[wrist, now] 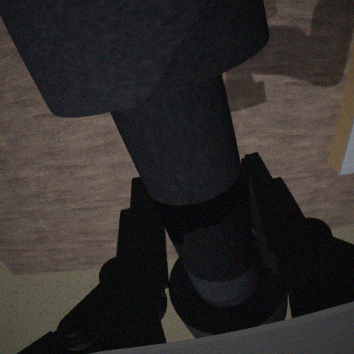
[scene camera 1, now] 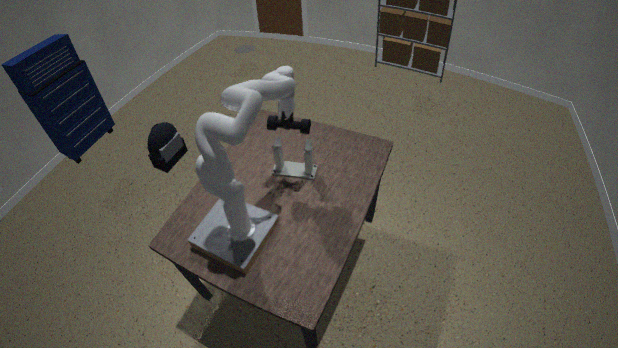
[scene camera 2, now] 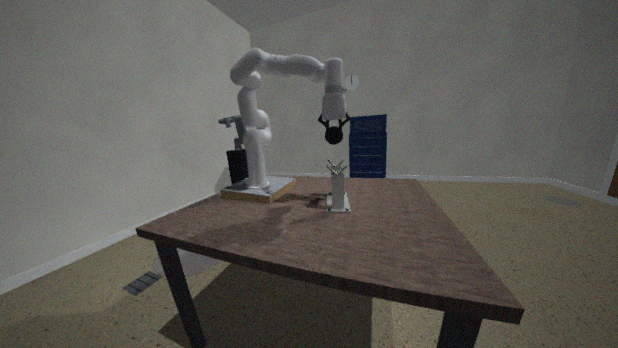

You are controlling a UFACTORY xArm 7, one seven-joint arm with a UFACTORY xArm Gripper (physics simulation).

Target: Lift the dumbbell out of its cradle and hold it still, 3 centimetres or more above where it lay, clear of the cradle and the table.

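Seen in the pictures: gripper, fingertip midpoint: (scene camera 1: 288,126); arm's base at its link origin: (scene camera 1: 241,229) (scene camera 2: 258,185).
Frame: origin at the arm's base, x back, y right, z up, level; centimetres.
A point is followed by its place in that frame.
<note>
The black dumbbell (scene camera 1: 304,126) @(x -44.3, y 14.1, z 28.3 cm) (scene camera 2: 334,135) @(x -47.4, y 15.0, z 26.2 cm) (wrist: 180,145) is in the air above its cradle, roughly level, with a visible gap between it and the cradle's tops. My gripper (scene camera 1: 287,120) @(x -45.5, y 5.4, z 25.5 cm) (scene camera 2: 334,128) @(x -45.5, y 5.4, z 25.5 cm) (wrist: 199,189) points down and is shut on the dumbbell's handle, one finger on each side in the wrist view. The pale cradle (scene camera 1: 308,159) @(x -45.4, y 14.5, z 6.7 cm) (scene camera 2: 338,192) @(x -48.3, y 14.9, z 3.3 cm) stands upright on the wooden table (scene camera 1: 300,250) @(x -2.6, y 27.7, z -5.0 cm) (scene camera 2: 380,240) @(x -63.5, y 33.3, z -5.0 cm), with two posts on a flat base plate and V-shaped tops. In scene camera 2 the dumbbell shows end-on, and the far post is mostly hidden.
The arm's grey base plate on a wooden block (scene camera 1: 210,230) @(x 6.8, y -13.2, z 0.6 cm) (scene camera 2: 280,186) @(x -13.2, y -2.0, z -0.6 cm) (wrist: 345,135) stands on the table. A blue tool cabinet (scene camera 1: 65,100) (scene camera 2: 368,150) stands on the floor away from the table. A shelf rack (scene camera 1: 377,37) with boxes stands by the wall.
</note>
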